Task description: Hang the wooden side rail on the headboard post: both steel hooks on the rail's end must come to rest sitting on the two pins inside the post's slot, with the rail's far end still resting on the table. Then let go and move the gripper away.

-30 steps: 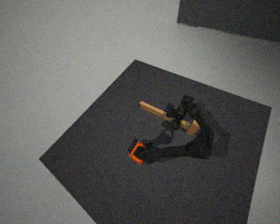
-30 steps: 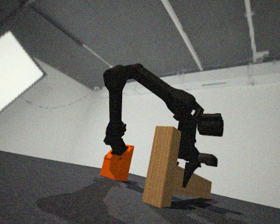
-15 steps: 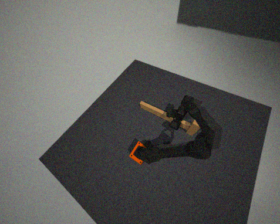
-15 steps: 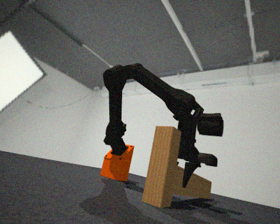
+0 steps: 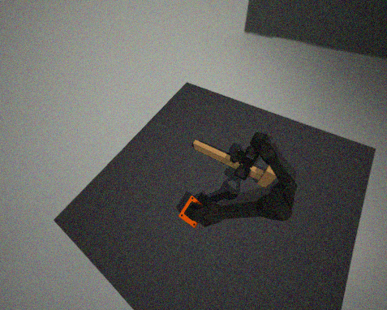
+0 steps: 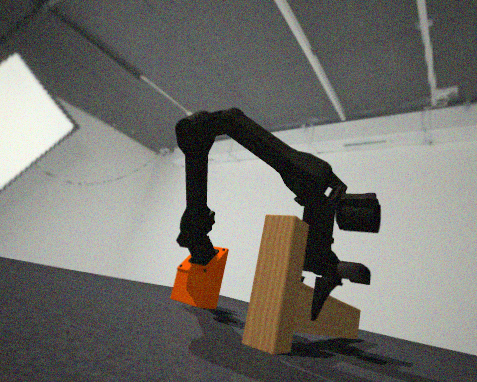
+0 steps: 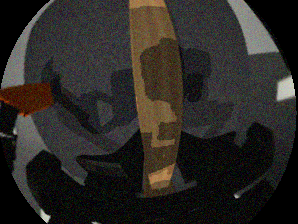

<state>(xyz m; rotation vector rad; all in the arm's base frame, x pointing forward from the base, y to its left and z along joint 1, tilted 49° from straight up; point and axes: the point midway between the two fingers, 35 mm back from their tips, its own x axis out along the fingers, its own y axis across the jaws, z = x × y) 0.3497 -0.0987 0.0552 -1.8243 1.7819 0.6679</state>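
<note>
My gripper tip is now 110 mm to the left of the headboard post and 40 mm below it.
</note>
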